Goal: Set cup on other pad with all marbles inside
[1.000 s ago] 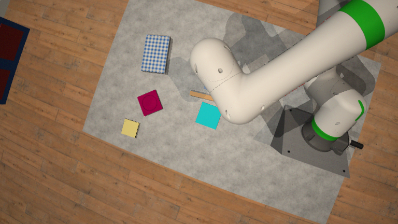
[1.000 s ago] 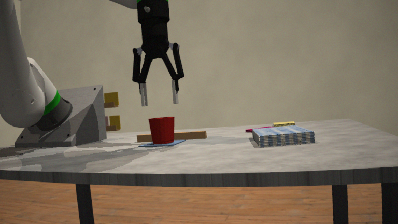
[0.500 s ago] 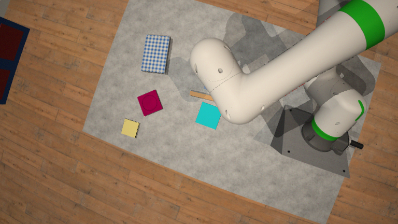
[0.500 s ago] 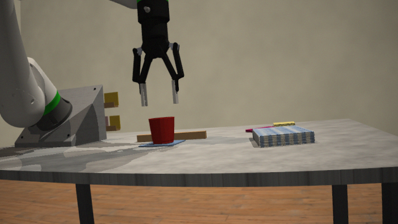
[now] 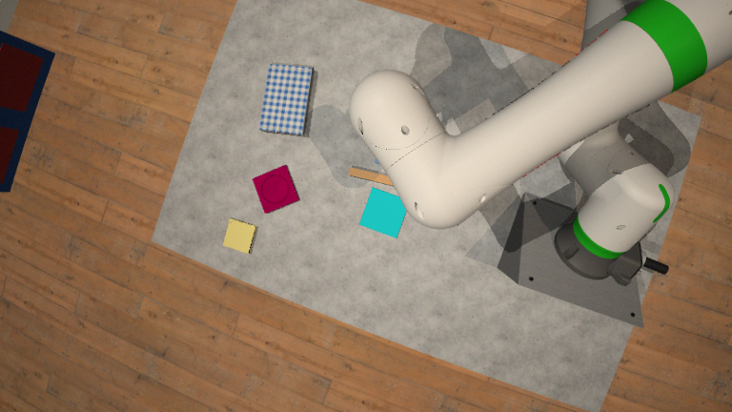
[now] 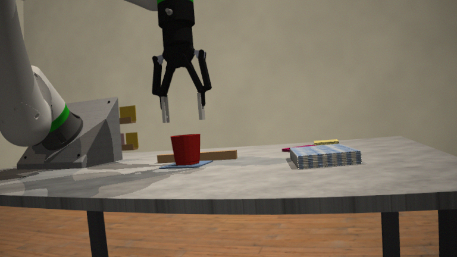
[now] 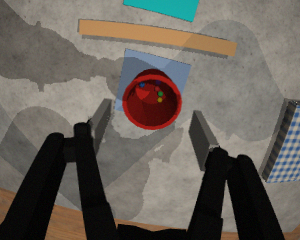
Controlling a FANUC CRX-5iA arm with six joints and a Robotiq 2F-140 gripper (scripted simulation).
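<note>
The red cup lies 110 mm below my hand. Also, from my hand: light blue pad: 140 mm below; then wooden rail: 10 mm behind, 80 mm to the left, 130 mm below; then cyan pad: 20 mm behind, 160 mm to the left, 140 mm below.
</note>
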